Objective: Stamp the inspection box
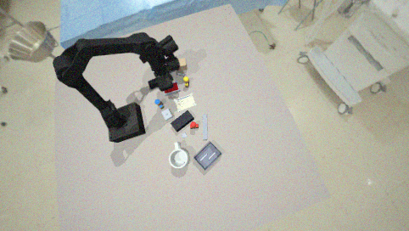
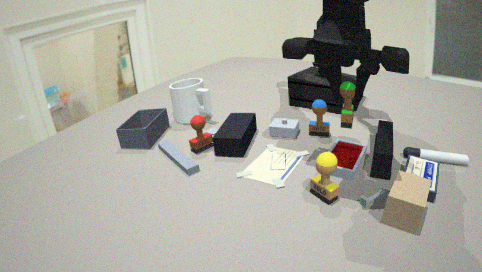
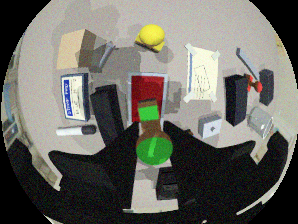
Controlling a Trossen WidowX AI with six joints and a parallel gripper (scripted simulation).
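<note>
Now: gripper tip 90 mm above the red ink pad. From my gripper tip the other things lie so: green-knobbed stamp right at my gripper tip; yellow-knobbed stamp 90 mm ahead, 70 mm below, 20 mm to the right; black stapler-like bar 80 mm below, 70 mm to the left, 40 mm behind.
</note>
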